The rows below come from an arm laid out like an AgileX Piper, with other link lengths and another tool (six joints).
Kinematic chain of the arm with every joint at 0, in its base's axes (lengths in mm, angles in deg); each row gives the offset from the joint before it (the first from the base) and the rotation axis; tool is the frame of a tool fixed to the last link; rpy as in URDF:
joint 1: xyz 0 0 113.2 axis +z
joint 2: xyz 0 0 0 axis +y
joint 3: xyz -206.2 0 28.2 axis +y
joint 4: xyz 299.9 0 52.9 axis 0.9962 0 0.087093
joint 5: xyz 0 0 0 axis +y
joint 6: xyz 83.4 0 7.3 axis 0.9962 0 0.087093
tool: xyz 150.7 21 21.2 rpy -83.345 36.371 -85.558
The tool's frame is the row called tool.
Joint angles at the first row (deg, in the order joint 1, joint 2, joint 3, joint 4, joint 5, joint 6):
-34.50 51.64 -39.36 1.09 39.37 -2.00
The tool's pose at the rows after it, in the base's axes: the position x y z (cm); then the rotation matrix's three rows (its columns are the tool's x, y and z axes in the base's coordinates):
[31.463, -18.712, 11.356], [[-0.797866, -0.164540, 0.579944], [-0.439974, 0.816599, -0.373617], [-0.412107, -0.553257, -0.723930]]
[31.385, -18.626, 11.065], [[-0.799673, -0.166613, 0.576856], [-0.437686, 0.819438, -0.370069], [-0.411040, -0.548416, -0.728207]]
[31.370, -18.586, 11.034], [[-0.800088, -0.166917, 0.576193], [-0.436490, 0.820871, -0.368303], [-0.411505, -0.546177, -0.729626]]
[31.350, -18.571, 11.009], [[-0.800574, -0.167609, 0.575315], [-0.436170, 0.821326, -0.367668], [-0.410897, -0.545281, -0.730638]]
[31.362, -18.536, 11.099], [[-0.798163, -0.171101, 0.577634], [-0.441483, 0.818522, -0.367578], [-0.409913, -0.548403, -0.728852]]
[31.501, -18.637, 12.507], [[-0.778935, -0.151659, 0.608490], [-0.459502, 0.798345, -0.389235], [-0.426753, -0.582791, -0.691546]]
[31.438, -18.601, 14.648], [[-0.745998, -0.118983, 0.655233], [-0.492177, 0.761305, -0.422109], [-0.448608, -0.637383, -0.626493]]
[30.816, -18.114, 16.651], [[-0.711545, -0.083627, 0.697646], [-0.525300, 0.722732, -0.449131], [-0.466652, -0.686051, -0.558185]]
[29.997, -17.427, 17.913], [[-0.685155, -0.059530, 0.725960], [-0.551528, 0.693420, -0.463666], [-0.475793, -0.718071, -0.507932]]
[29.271, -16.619, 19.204], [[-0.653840, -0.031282, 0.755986], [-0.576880, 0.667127, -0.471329], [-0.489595, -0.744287, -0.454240]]
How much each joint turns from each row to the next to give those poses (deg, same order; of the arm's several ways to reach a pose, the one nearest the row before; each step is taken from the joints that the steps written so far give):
0.00 0.01 0.09 0.00 0.00 0.00
0.00 -0.01 0.36 0.10 0.00 0.00
0.00 0.00 0.00 0.10 0.12 0.00
0.00 0.00 0.00 0.00 0.09 0.00
0.00 -0.15 0.00 0.12 0.00 -0.40
0.00 -2.31 0.50 0.00 -1.24 -0.41
0.00 -4.53 1.62 0.00 -2.06 -0.86
0.00 -6.48 2.85 0.21 -1.23 -1.00
0.00 -6.22 2.93 0.40 -0.11 -1.05
0.00 -6.19 2.71 1.07 0.00 -1.25

